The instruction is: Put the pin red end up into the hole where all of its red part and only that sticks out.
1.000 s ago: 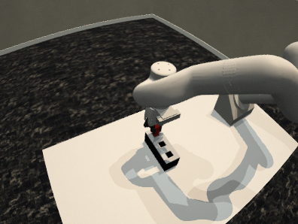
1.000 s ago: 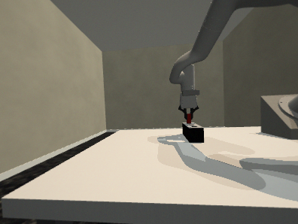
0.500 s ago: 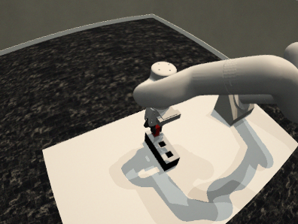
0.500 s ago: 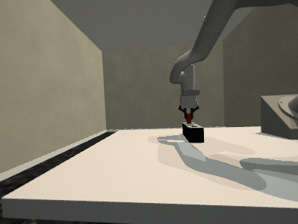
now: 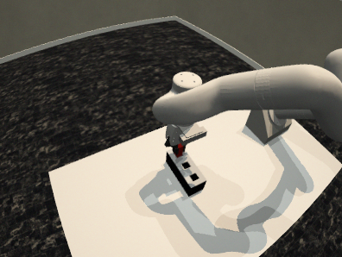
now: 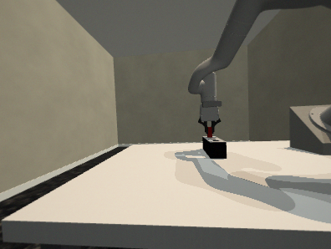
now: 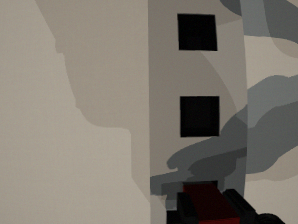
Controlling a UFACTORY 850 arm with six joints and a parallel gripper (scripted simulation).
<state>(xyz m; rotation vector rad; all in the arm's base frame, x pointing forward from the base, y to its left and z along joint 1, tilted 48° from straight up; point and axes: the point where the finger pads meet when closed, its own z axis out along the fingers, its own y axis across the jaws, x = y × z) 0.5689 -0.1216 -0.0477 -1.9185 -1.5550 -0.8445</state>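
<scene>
The pin is 1 cm below my hand. The rest, counted from my hand: black block 8 cm below, 6 cm to the left, 1 cm ahead.
</scene>
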